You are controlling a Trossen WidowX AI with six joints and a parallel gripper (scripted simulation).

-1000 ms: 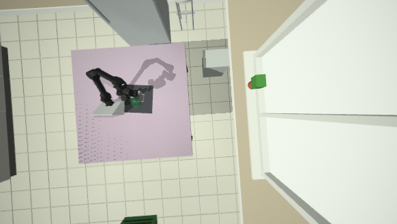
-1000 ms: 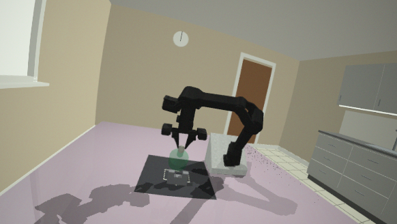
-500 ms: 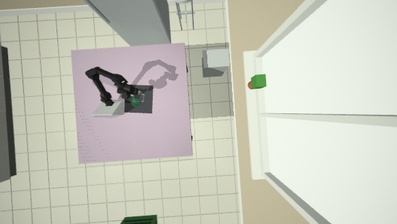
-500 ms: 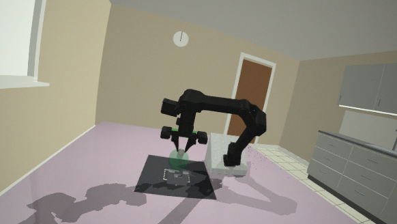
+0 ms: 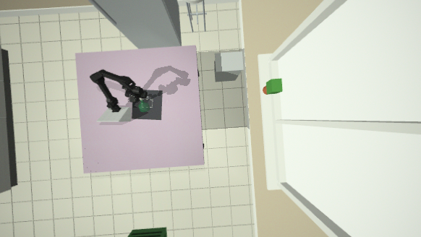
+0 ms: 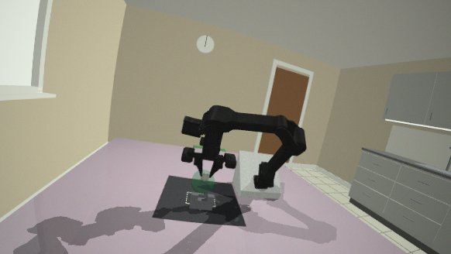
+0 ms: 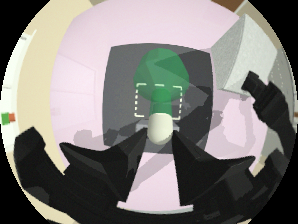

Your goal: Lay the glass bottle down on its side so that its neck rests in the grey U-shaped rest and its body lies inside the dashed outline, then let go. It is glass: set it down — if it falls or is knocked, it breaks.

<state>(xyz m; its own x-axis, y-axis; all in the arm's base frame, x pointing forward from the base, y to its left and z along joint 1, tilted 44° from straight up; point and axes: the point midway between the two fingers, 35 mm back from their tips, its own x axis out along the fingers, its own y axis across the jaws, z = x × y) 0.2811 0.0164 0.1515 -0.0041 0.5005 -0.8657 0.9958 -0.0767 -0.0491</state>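
My gripper tip is now 4 cm to the left of the green glass bottle and 3 cm above it. The rest, counted from my gripper tip: dark mat 5 cm to the right, 12 cm below.
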